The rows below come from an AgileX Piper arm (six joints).
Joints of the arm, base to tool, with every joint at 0 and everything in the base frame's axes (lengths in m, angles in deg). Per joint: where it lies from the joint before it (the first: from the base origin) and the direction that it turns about. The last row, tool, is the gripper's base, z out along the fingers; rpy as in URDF.
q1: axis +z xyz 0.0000 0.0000 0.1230
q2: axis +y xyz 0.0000 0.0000 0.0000
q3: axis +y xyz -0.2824 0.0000 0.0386
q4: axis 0.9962 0 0.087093 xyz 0.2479 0.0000 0.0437
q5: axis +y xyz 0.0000 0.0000 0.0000
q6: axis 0.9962 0 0.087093 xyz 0.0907 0.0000 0.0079
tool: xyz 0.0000 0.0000 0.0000 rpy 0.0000 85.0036 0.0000
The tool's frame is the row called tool.
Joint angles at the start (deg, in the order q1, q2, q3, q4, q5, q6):
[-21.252 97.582 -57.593 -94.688 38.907 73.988]
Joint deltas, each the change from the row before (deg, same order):
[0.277 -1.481 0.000 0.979 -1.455 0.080]
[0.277 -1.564 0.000 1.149 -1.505 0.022]
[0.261 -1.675 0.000 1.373 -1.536 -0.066]
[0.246 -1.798 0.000 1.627 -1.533 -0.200]
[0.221 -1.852 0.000 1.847 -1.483 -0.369]
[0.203 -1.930 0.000 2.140 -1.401 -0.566]
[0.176 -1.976 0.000 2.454 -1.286 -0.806]
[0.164 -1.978 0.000 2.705 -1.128 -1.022]
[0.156 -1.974 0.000 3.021 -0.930 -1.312]
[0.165 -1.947 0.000 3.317 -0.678 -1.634]
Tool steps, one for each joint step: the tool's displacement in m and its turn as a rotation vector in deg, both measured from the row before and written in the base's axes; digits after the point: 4 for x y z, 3 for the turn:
[-0.0008 0.0040 0.0074 1.054 -1.933 0.893]
[-0.0011 0.0042 0.0078 1.145 -2.035 0.911]
[-0.0016 0.0044 0.0083 1.242 -2.161 0.893]
[-0.0023 0.0046 0.0089 1.316 -2.275 0.865]
[-0.0028 0.0046 0.0091 1.343 -2.291 0.830]
[-0.0035 0.0047 0.0093 1.392 -2.336 0.763]
[-0.0041 0.0046 0.0094 1.434 -2.328 0.679]
[-0.0046 0.0046 0.0092 1.438 -2.273 0.597]
[-0.0051 0.0045 0.0089 1.454 -2.170 0.497]
[-0.0055 0.0045 0.0085 1.443 -1.997 0.395]

